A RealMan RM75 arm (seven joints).
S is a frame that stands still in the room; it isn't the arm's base.
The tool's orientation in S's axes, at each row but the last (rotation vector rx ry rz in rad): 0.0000, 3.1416, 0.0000; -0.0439, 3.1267, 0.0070; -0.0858, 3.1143, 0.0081; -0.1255, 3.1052, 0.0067; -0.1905, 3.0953, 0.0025; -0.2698, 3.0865, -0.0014; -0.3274, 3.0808, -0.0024
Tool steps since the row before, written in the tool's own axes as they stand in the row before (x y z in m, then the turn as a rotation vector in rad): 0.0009, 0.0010, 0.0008, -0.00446, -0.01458, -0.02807; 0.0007, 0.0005, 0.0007, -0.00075, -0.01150, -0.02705; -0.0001, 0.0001, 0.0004, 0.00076, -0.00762, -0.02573; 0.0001, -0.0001, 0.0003, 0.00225, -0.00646, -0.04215; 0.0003, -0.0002, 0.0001, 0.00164, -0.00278, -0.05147; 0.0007, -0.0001, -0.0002, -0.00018, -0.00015, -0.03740; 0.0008, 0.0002, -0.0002, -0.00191, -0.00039, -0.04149
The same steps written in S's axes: -0.0009, 0.0010, -0.0008, 0.00446, -0.01458, 0.02807; -0.0007, 0.0005, -0.0007, 0.00068, -0.01160, 0.02701; 0.0001, 0.0001, -0.0004, -0.00101, -0.00780, 0.02567; -0.0001, -0.0001, -0.0003, -0.00314, -0.00686, 0.04203; -0.0003, -0.0002, -0.0001, -0.00336, -0.00317, 0.05136; -0.0007, -0.0002, 0.0002, -0.00141, -0.00022, 0.03737; -0.0008, 0.0000, 0.0002, 0.00015, -0.00011, 0.04154
